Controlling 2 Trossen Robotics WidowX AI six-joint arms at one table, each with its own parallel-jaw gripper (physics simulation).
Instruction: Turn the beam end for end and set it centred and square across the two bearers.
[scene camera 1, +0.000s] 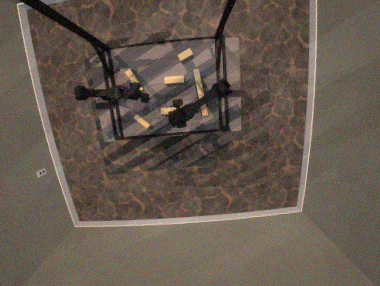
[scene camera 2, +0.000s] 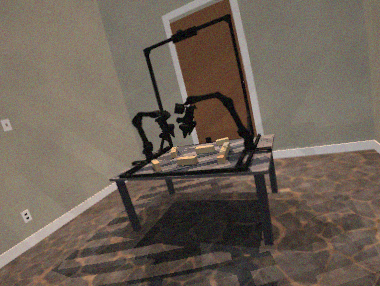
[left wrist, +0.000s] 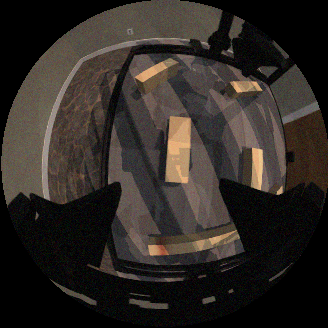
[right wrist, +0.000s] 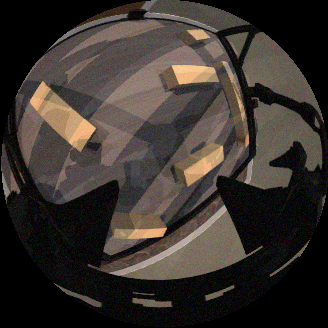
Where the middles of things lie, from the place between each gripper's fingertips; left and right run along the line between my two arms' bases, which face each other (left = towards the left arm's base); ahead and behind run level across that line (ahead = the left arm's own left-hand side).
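Labels:
The long beam (left wrist: 161, 245) sits 41 cm to the left of my right hand, and it's 15 cm below that hand.
As for my left hand, the long beam is 200 mm to the left of it, 140 mm behind it and 190 mm below it.

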